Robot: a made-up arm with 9 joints.
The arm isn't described. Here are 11 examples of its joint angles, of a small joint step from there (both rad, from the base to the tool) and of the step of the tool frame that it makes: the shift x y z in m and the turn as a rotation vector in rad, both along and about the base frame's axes.
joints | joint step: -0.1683 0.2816 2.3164 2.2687 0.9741 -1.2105 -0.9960 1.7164 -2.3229 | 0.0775 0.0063 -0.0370 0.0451 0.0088 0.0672 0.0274 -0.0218 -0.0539
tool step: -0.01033 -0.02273 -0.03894 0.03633 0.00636 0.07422
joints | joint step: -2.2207 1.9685 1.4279 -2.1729 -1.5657 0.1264 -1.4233 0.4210 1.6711 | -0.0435 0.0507 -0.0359 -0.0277 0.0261 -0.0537 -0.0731 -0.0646 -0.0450
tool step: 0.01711 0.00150 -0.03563 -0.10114 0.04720 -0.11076
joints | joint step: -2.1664 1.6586 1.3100 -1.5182 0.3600 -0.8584 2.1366 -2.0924 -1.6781 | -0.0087 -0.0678 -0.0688 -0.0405 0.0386 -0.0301 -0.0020 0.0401 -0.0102
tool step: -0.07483 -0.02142 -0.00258 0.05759 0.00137 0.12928
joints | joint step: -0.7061 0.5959 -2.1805 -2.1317 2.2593 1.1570 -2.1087 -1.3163 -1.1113 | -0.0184 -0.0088 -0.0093 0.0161 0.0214 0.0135 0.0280 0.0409 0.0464
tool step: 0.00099 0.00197 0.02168 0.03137 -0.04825 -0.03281
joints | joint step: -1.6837 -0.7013 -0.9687 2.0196 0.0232 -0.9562 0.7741 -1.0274 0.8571 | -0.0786 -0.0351 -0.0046 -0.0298 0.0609 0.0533 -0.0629 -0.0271 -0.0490
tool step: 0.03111 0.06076 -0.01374 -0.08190 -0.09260 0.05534
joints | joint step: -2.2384 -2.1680 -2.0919 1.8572 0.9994 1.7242 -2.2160 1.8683 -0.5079 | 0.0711 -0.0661 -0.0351 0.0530 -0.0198 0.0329 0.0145 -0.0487 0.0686
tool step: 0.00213 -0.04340 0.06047 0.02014 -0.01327 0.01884
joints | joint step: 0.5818 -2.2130 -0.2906 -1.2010 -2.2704 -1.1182 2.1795 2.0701 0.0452 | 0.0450 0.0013 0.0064 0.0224 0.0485 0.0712 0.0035 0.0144 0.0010
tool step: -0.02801 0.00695 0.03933 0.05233 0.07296 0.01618
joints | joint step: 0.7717 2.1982 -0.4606 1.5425 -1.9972 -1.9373 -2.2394 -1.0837 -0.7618 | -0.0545 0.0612 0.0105 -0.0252 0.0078 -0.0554 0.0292 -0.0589 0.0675
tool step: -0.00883 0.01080 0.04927 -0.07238 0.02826 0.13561
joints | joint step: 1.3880 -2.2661 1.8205 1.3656 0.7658 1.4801 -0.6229 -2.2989 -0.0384 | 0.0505 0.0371 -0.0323 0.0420 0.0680 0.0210 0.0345 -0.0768 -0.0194
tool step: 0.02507 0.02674 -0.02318 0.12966 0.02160 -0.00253
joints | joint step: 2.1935 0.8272 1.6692 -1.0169 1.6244 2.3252 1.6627 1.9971 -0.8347 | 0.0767 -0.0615 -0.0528 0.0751 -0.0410 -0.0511 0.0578 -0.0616 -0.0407
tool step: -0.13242 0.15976 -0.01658 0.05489 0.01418 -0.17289
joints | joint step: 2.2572 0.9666 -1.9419 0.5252 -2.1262 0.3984 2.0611 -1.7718 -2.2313 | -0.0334 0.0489 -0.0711 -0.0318 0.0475 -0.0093 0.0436 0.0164 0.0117
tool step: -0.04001 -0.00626 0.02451 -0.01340 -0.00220 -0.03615
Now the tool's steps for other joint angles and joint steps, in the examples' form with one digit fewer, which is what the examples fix.
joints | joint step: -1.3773 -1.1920 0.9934 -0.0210 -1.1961 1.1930 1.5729 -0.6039 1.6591 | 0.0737 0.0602 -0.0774 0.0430 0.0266 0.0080 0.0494 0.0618 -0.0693
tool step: 0.0057 -0.0265 0.0444 0.0535 -0.0473 -0.0952
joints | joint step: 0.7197 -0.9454 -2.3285 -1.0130 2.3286 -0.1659 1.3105 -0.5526 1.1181 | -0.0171 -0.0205 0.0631 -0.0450 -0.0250 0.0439 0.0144 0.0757 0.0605
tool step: 0.0510 -0.0013 -0.0152 0.0040 0.0390 -0.0741
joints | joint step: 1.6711 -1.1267 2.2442 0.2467 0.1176 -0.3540 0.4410 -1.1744 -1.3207 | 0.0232 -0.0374 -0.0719 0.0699 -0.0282 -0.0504 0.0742 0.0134 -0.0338
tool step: 0.0095 0.0344 -0.0237 0.0630 0.0284 -0.0806
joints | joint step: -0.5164 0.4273 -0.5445 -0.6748 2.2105 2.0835 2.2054 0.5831 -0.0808 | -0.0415 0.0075 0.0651 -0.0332 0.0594 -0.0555 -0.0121 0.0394 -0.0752
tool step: -0.0779 -0.0031 0.0474 0.0971 0.0947 0.0729
